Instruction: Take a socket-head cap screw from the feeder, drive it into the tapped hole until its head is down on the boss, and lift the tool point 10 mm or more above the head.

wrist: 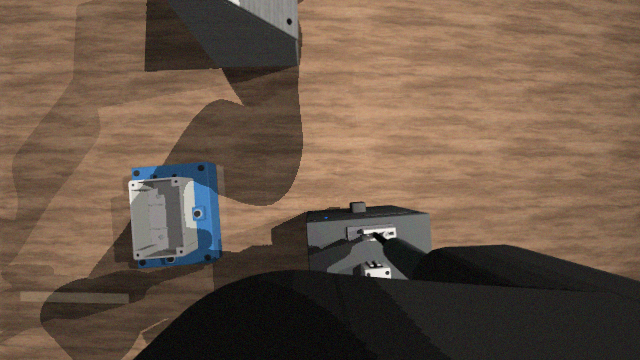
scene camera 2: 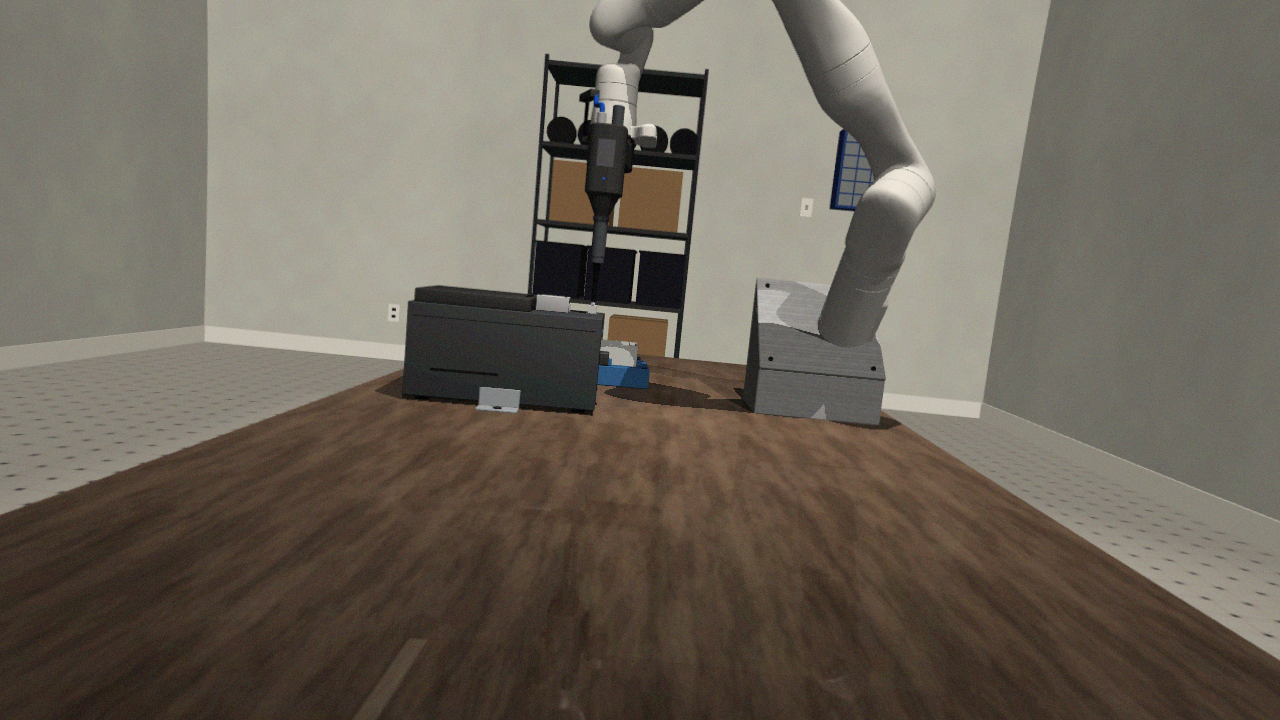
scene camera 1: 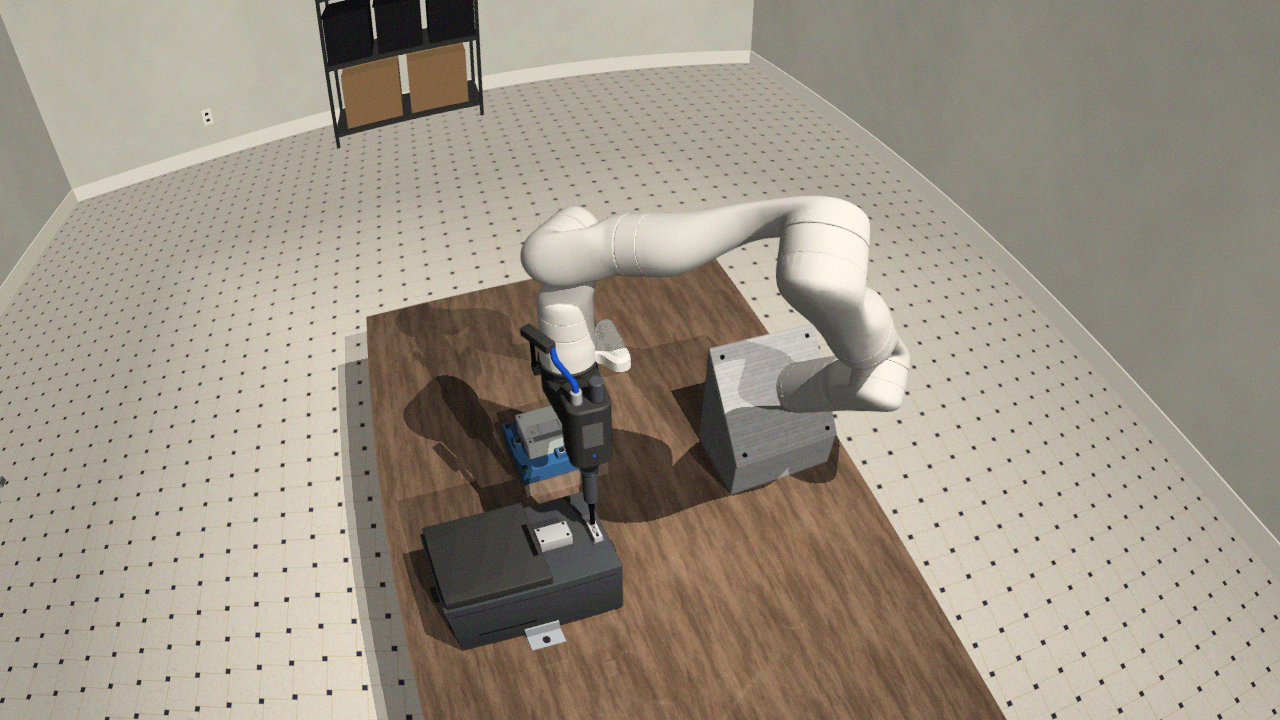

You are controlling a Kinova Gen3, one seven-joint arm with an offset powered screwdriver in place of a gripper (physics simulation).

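Observation:
My screwdriver bit (scene camera 1: 591, 521) (scene camera 2: 594, 299) (wrist: 376, 235) points down with its tip at the pale outlet block (scene camera 1: 597, 535) (scene camera 2: 592, 308) (wrist: 390, 233) on top of the dark screw feeder (scene camera 1: 586, 591) (scene camera 2: 501, 349) (wrist: 318, 236). The tip meets or nearly meets the screw position there; whether a screw sits on the bit is too small to tell. A blue fixture (scene camera 1: 543, 470) (scene camera 2: 626, 376) (wrist: 209, 195) carries a grey open housing (scene camera 1: 539, 432) (wrist: 155, 220). Ringed dark holes show on the fixture in the wrist view, one on a small blue boss (wrist: 198, 213) beside the housing.
A white box (scene camera 1: 554, 535) (scene camera 2: 552, 303) (wrist: 377, 271) stands on the feeder near the bit. A small metal bracket (scene camera 1: 545, 635) (scene camera 2: 498, 399) lies at the feeder's front. A grey slanted block (scene camera 1: 760, 447) (scene camera 2: 814, 389) (wrist: 250, 50) under the arm's base stands right of the fixture in scene camera 1.

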